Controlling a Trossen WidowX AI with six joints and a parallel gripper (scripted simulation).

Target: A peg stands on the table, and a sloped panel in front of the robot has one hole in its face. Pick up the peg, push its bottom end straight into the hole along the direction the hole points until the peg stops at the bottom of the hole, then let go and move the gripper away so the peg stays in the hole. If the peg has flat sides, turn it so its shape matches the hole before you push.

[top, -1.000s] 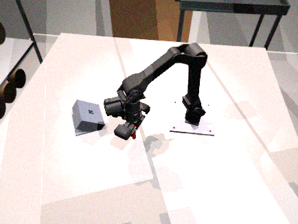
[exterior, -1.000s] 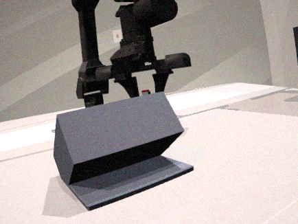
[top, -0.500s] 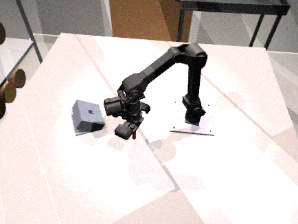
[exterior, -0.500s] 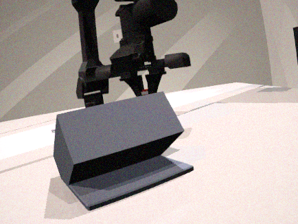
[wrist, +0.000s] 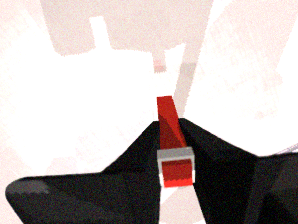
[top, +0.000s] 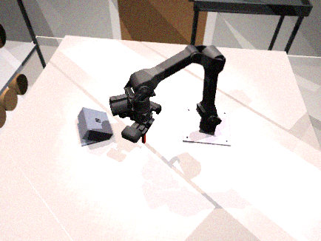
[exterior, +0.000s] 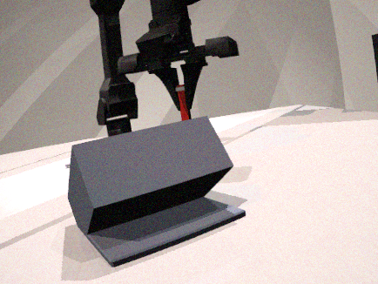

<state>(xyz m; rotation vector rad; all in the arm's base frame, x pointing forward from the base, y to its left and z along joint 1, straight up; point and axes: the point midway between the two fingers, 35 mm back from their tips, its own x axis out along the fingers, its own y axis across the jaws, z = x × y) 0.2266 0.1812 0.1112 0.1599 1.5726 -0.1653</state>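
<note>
Right now the grey sloped panel is 220 mm ahead of my gripper tip, 50 mm below it and 30 mm to the right of it. From my gripper tip the other things lie so: thin base plate 240 mm ahead, 80 mm below, 20 mm to the right; then red square peg 20 mm above.
</note>
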